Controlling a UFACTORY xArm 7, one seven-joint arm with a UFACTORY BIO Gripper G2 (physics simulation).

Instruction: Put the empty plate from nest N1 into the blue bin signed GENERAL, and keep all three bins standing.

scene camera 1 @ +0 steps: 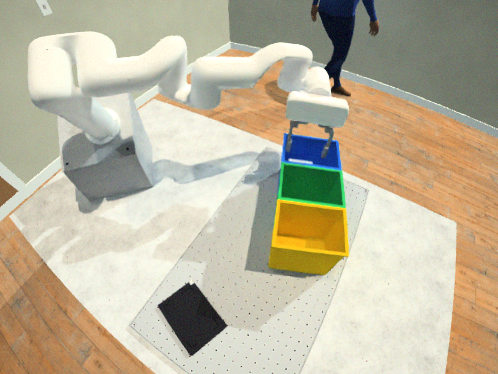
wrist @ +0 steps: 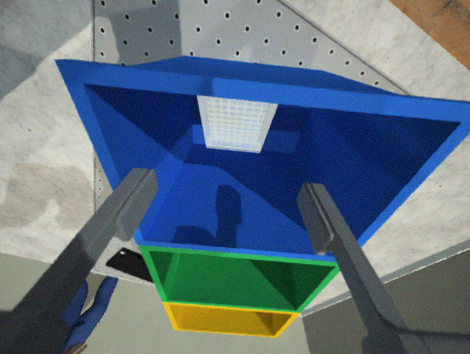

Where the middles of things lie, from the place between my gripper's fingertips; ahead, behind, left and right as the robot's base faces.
Right now the blue bin [scene camera 1: 305,148] is 8 cm below my hand, 1 cm to the left of it and 1 cm ahead of it. Round my hand: yellow bin [scene camera 1: 309,238] 22 cm to the right, 13 cm ahead, 8 cm below; white plate [wrist: 228,124] 12 cm below; green bin [scene camera 1: 299,183] 11 cm to the right, 8 cm below, 7 cm ahead.
